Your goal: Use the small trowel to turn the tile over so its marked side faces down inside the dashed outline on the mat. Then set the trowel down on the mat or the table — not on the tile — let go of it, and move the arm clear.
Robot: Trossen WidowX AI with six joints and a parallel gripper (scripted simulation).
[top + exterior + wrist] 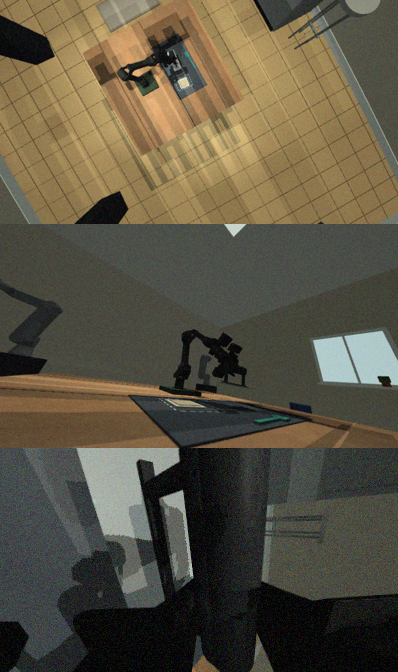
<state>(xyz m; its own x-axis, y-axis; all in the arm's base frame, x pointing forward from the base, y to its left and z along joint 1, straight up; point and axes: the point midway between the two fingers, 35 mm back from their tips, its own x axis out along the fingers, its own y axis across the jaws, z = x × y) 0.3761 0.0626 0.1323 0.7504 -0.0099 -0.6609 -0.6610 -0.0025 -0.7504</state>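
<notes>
Right now the teal T-shaped tool is 130 mm below my gripper tip, 130 mm ahead of it and 10 mm to the left of it. Round my gripper tip: mat 150 mm below, 20 mm to the right; tile 210 mm to the right, 130 mm below, 30 mm behind.
</notes>
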